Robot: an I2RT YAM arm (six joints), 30 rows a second.
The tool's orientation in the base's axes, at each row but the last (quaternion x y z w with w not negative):
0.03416, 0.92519, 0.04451, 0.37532
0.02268, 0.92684, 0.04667, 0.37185
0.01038, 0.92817, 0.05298, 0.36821
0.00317, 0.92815, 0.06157, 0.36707
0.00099, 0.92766, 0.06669, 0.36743
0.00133, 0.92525, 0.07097, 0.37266
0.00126, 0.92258, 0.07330, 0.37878
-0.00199, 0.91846, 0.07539, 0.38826
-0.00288, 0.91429, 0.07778, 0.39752
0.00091, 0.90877, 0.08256, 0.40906
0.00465, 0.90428, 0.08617, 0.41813
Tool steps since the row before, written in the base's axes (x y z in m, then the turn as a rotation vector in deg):
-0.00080, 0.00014, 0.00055, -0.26, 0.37, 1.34
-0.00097, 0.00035, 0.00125, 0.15, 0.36, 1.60
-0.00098, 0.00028, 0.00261, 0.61, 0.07, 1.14
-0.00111, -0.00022, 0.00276, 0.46, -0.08, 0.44
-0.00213, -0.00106, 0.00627, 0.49, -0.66, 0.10
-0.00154, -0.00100, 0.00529, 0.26, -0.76, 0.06
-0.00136, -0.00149, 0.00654, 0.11, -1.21, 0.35
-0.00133, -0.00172, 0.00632, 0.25, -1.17, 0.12
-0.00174, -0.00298, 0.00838, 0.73, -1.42, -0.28
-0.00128, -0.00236, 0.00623, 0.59, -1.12, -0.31
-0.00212, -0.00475, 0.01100, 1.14, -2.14, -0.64
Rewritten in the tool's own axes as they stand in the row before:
0.00021, 0.00017, -0.00094, -0.70, 0.50, -1.12
-0.00013, 0.00047, -0.00155, -1.18, 0.52, -1.02
-0.00105, 0.00057, -0.00253, -1.22, 0.18, -0.40
-0.00108, 0.00015, -0.00278, -0.64, -0.05, -0.01
-0.00277, -0.00017, -0.00610, -0.46, -0.66, 0.18
-0.00259, -0.00021, -0.00496, -0.27, -0.76, 0.04
-0.00369, -0.00051, -0.00574, -0.39, -1.16, -0.33
-0.00367, -0.00075, -0.00553, -0.32, -1.16, -0.07
-0.00507, -0.00165, -0.00732, -0.38, -1.49, 0.51
-0.00394, -0.00130, -0.00536, -0.24, -1.19, 0.47
-0.00731, -0.00279, -0.00932, -0.43, -2.28, 0.94

